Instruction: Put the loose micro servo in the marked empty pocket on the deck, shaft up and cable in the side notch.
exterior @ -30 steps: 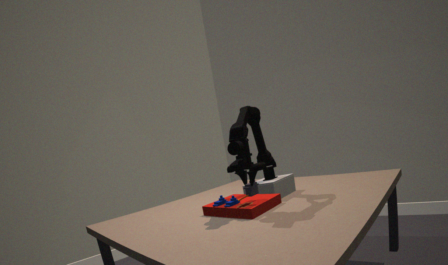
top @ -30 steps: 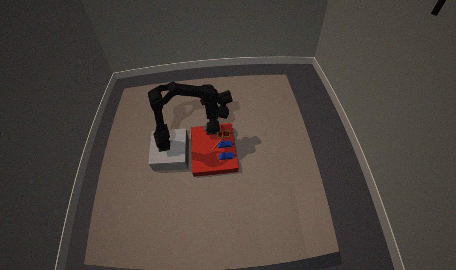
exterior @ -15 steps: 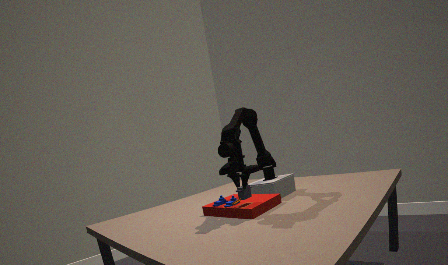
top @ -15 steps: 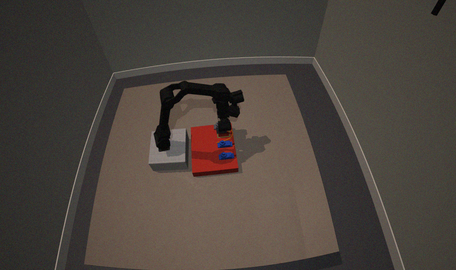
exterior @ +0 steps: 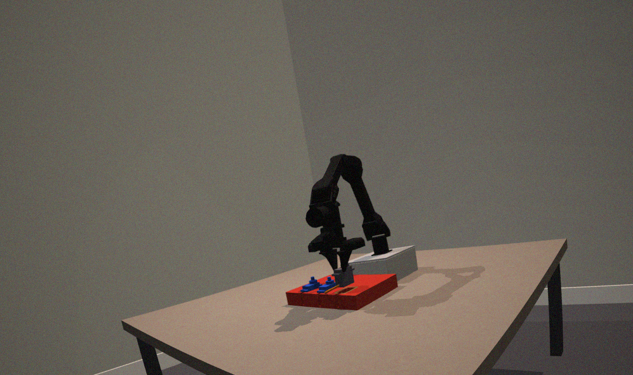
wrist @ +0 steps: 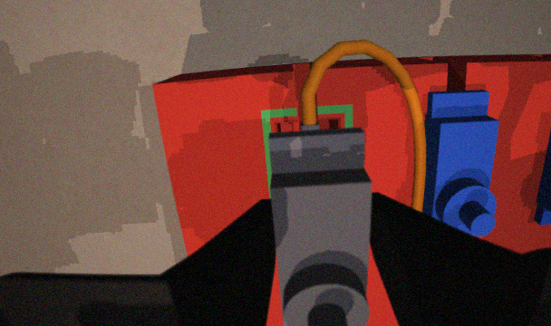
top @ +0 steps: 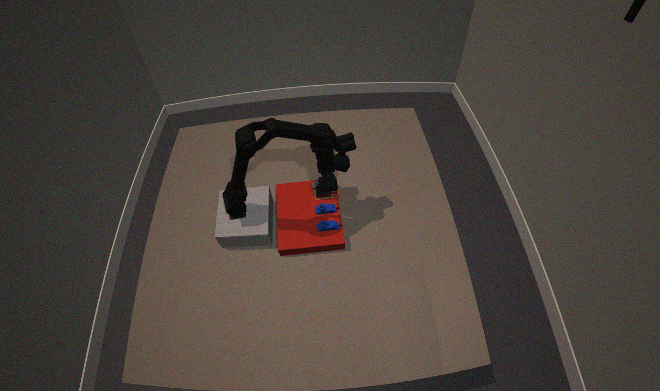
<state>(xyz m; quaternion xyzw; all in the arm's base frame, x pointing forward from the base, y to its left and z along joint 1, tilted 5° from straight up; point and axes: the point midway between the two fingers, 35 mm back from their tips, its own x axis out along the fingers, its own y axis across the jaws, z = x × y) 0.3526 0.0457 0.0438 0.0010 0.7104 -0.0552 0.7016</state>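
Now: gripper tip 130 mm past the red deck, 90 mm above it and 70 mm to the left of it.
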